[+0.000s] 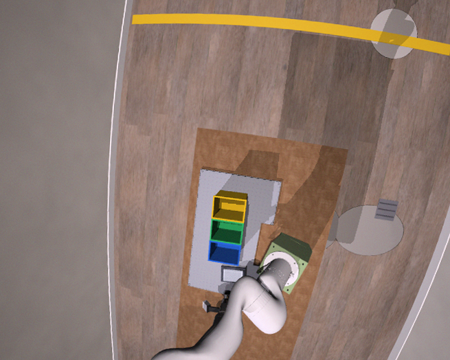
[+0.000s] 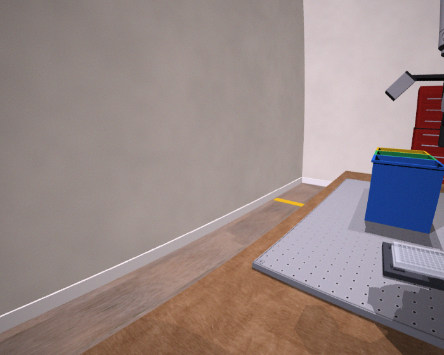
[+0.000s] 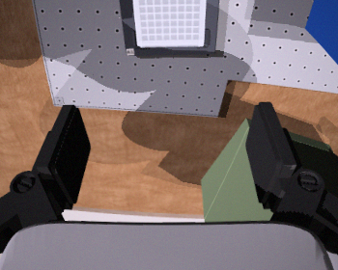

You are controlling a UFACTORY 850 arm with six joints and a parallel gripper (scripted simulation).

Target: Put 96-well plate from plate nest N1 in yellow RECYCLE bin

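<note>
My hand is 23 cm above the 96-well plate. Also, from my hand: dark plate nest: 24 cm below; then green bin: 37 cm to the right, 16 cm below, 9 cm ahead; then blue bin: 24 cm to the right, 16 cm below, 8 cm ahead.
</note>
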